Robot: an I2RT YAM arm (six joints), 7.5 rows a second.
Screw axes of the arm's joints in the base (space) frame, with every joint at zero. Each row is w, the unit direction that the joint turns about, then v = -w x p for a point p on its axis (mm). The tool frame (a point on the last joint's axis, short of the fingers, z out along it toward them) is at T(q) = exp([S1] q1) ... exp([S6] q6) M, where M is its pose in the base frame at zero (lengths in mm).
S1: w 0 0 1 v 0.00 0.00 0.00
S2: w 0 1 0 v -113.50 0.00 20.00
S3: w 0 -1 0 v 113.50 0.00 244.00
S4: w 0 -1 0 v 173.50 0.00 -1.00
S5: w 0 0 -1 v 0.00 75.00 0.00
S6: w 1 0 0 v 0.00 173.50 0.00
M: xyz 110.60 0.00 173.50 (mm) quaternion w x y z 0.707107 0 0.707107 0
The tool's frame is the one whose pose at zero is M.
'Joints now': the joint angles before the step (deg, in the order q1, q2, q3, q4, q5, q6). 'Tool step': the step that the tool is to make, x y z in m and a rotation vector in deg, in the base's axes. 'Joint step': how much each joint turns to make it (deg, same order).
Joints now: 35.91 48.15 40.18 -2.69 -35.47 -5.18
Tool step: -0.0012 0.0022 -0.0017 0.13 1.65 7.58
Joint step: -0.40 1.05 0.47 -1.14 -8.03 -0.71
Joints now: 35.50 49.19 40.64 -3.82 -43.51 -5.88
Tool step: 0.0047 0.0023 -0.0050 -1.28 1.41 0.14
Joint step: -0.29 1.59 0.22 -0.83 -0.37 -0.45
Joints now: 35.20 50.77 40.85 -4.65 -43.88 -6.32
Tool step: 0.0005 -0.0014 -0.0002 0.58 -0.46 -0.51
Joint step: -0.40 -0.29 -0.50 1.14 0.05 0.32
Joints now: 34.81 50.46 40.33 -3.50 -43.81 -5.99
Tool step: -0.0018 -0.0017 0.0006 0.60 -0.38 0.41
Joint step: -0.19 -0.70 -0.41 0.49 -0.65 0.18
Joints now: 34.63 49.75 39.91 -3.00 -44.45 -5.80
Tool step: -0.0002 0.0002 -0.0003 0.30 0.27 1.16
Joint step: -0.08 0.11 -0.09 0.26 -1.30 0.16
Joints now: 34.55 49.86 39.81 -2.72 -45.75 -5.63
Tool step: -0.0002 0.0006 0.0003 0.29 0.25 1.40
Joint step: 0.00 0.22 0.10 0.14 -1.45 0.09
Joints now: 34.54 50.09 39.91 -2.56 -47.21 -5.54
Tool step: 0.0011 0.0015 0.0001 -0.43 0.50 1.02
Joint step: 0.07 0.72 0.61 -0.86 -0.91 -0.43
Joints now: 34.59 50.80 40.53 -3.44 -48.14 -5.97
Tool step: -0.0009 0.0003 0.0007 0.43 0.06 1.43
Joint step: 0.05 0.00 0.03 0.23 -1.43 0.08
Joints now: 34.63 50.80 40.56 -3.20 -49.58 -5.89
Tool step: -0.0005 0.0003 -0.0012 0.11 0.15 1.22
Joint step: 0.01 0.09 -0.20 0.10 -1.21 -0.17
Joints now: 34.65 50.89 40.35 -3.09 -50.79 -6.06
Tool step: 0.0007 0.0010 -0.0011 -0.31 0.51 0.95
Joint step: 0.02 0.52 0.21 -0.53 -0.91 -0.31
